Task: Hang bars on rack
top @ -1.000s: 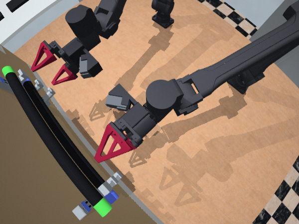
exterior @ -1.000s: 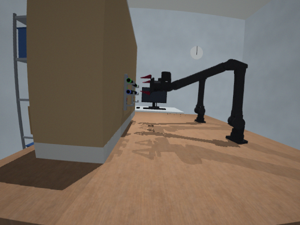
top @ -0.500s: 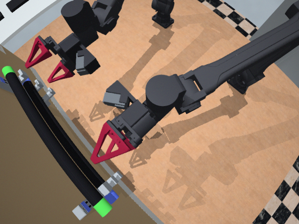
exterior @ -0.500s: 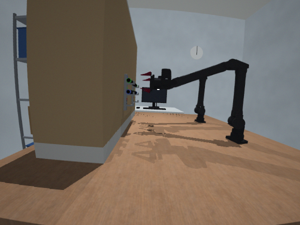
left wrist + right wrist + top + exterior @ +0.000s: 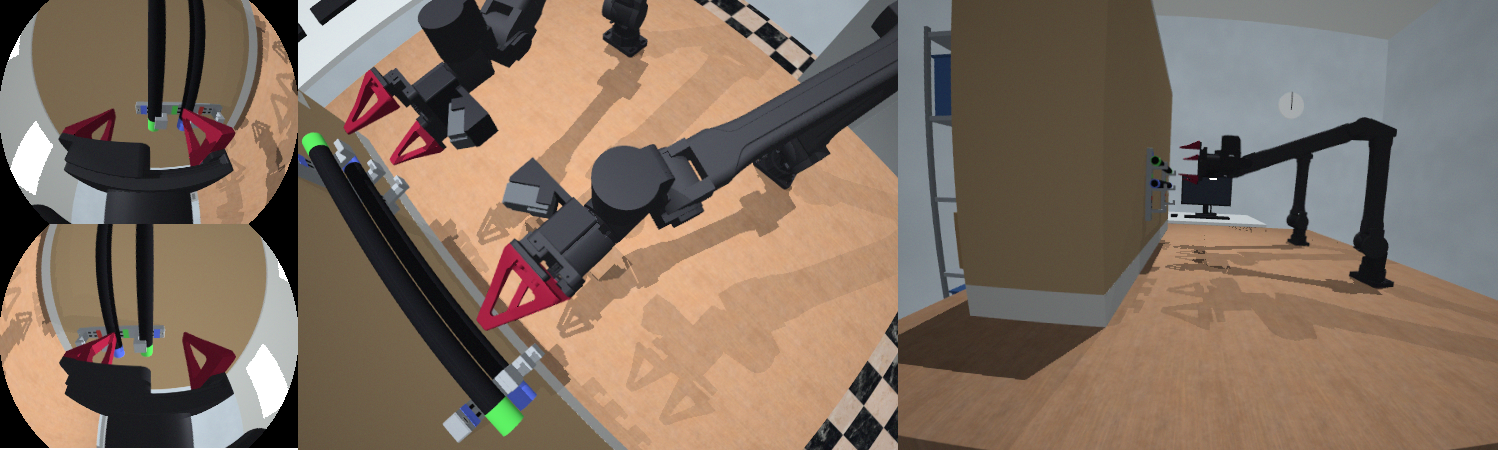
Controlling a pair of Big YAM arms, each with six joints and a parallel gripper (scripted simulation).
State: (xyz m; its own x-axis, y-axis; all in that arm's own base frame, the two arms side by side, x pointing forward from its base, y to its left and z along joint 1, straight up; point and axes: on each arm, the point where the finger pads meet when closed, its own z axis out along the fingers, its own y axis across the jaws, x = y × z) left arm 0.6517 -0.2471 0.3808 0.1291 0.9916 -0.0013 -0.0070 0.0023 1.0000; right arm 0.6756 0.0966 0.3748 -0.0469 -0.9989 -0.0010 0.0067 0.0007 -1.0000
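Now: right hand 8 cm short of the blue-ended bar, 14 cm to the right of it and 8 cm above it. From my right hand the other things lie so: brown wall: 27 cm ahead, 16 cm to the left, 8 cm above; then green-ended bar: 8 cm ahead, 15 cm to the left, 1 cm below.
Right now the blue-ended bar is 160 mm to the right of my left hand, 90 mm below it and 80 mm ahead of it. The rest, counted from my left hand: brown wall: 260 mm ahead, 140 mm to the right, 70 mm above; then green-ended bar: 150 mm to the right, 80 mm ahead, 10 mm below.
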